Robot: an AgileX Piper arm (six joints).
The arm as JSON. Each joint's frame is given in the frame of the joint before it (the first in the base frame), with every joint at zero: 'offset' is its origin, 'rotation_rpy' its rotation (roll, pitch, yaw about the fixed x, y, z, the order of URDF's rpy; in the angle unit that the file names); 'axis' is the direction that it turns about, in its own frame. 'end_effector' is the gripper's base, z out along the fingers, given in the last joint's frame.
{
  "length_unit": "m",
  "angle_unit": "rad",
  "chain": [
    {
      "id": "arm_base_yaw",
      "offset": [
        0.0,
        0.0,
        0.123
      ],
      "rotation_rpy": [
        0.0,
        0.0,
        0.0
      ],
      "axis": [
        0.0,
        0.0,
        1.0
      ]
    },
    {
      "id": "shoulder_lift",
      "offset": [
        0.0,
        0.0,
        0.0
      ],
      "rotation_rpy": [
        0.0,
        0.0,
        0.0
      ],
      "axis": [
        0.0,
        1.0,
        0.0
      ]
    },
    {
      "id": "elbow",
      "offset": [
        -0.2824,
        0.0,
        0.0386
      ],
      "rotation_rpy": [
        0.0,
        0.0,
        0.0
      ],
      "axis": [
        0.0,
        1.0,
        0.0
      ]
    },
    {
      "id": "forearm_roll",
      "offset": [
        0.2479,
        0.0,
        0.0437
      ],
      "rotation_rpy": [
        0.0,
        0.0,
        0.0
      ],
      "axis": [
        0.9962,
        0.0,
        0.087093
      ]
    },
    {
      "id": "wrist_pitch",
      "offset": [
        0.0,
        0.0,
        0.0
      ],
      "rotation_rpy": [
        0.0,
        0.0,
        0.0
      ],
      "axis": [
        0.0,
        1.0,
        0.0
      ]
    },
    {
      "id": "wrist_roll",
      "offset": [
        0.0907,
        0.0,
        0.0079
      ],
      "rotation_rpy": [
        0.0,
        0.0,
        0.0
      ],
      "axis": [
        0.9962,
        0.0,
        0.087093
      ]
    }
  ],
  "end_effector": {
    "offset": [
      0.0,
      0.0,
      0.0
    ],
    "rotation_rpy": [
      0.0,
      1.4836,
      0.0
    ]
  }
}
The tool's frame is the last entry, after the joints.
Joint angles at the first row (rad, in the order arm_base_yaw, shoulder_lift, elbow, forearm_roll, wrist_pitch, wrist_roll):
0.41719 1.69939 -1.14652 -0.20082 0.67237 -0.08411
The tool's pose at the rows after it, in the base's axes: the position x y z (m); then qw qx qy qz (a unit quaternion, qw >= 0):
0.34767 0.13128 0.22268 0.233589 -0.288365 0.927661 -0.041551
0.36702 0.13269 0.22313 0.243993 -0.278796 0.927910 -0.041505
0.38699 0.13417 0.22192 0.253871 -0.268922 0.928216 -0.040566
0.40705 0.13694 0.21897 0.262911 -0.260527 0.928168 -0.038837
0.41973 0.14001 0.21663 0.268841 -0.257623 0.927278 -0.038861
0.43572 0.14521 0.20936 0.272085 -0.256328 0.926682 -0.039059
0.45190 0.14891 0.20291 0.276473 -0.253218 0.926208 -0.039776
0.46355 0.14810 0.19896 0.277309 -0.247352 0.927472 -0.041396
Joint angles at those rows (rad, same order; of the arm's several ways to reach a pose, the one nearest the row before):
0.39068 1.77556 -1.24324 -0.19581 0.67038 -0.08660
0.37476 1.83175 -1.32189 -0.19321 0.67038 -0.08660
0.35957 1.89308 -1.40483 -0.18813 0.67040 -0.08661
0.34839 1.95973 -1.49306 -0.18169 0.67222 -0.08659
0.34522 2.00468 -1.55354 -0.18170 0.67535 -0.08568
0.34426 2.07051 -1.63191 -0.18170 0.68117 -0.08568
0.34036 2.13584 -1.71628 -0.18169 0.69103 -0.08569
0.33109 2.18088 -1.77946 -0.18069 0.70716 -0.08569

